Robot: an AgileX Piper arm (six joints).
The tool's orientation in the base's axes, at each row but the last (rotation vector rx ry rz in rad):
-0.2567 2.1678 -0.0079
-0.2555 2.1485 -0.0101
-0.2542 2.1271 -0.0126
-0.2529 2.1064 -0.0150
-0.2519 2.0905 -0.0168
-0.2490 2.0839 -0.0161
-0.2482 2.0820 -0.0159
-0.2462 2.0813 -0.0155
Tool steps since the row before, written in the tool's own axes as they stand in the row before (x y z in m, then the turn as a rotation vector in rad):
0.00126 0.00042 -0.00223 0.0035 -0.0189 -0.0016
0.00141 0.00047 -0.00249 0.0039 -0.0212 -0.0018
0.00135 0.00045 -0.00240 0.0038 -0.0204 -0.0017
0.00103 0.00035 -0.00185 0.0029 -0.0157 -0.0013
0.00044 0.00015 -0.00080 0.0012 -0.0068 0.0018
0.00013 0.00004 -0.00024 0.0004 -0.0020 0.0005
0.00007 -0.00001 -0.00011 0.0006 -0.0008 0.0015
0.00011 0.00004 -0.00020 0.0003 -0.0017 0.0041
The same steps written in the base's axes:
-0.00259 -0.00003 0.00022 0.0002 -0.0193 0.0000
-0.00289 -0.00003 0.00018 0.0002 -0.0216 0.0000
-0.00279 -0.00003 0.00012 0.0002 -0.0208 0.0000
-0.00215 -0.00002 0.00006 0.0002 -0.0160 0.0000
-0.00093 -0.00001 0.00002 0.0021 -0.0067 -0.0012
-0.00028 -0.00001 0.00001 0.0006 -0.0020 -0.0004
-0.00013 -0.00003 0.00000 0.0011 -0.0008 -0.0012
-0.00023 0.00000 0.00000 0.0037 -0.0013 -0.0021

